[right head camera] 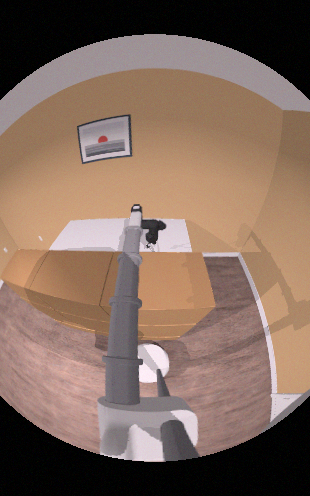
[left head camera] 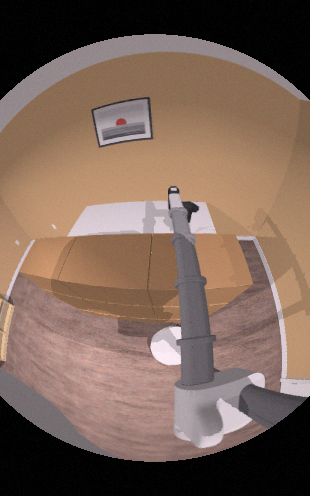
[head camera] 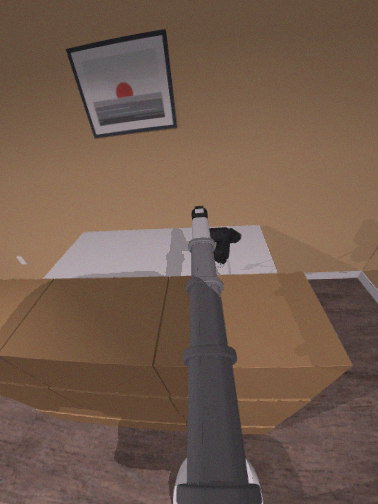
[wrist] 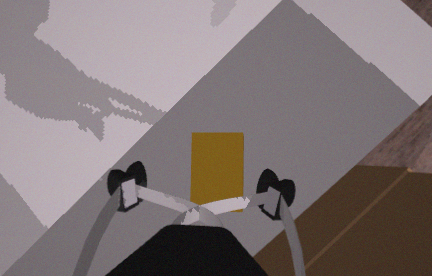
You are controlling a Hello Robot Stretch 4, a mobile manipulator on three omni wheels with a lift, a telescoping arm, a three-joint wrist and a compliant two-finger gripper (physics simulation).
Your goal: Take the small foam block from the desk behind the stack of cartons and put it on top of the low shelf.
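Seen in the pictures: gripper, between the fingertips: (wrist: 202, 181); robot's base, origin of its link: (right head camera: 147, 361) (left head camera: 171, 344).
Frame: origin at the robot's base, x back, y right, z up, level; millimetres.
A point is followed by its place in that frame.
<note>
The small foam block (wrist: 217, 165) @(x -786, y 102, z 737 mm) is a yellow rectangle on the white desk (head camera: 125, 250) @(x -1201, y -565, z 692 mm) (left head camera: 107, 220) @(x -1138, y -623, z 692 mm) (right head camera: 90, 234) @(x -1164, y -583, z 692 mm) (wrist: 125, 30) @(x -1020, y 146, z 692 mm), in a grey shadow near the carton side. My gripper (wrist: 202, 181) @(x -781, y 87, z 796 mm) is open, its two fingers apart above the desk. In the wrist view the block shows between and beyond the fingertips, and one finger linkage covers its near edge. The block is hidden in the head views, where the stack of cartons (head camera: 100, 320) @(x -396, y -309, z 1052 mm) (left head camera: 110, 260) @(x -403, y -302, z 1052 mm) (right head camera: 160, 280) @(x -384, y 108, z 1052 mm) (wrist: 380, 215) @(x -539, y 216, z 558 mm) stands before the desk and hides my fingertips. The arm reaches over the cartons.
A pale wooden piece of furniture (left head camera: 5, 327) @(x 449, y -2874, z 50 mm), perhaps the low shelf, shows partly at the left edge of the left head view. A framed picture (head camera: 130, 107) @(x -1489, y -362, z 1539 mm) (left head camera: 123, 130) @(x -1489, y -362, z 1524 mm) (right head camera: 105, 146) @(x -1488, y -352, z 1536 mm) hangs on the wall behind the desk. The right wall stands beyond the cartons.
</note>
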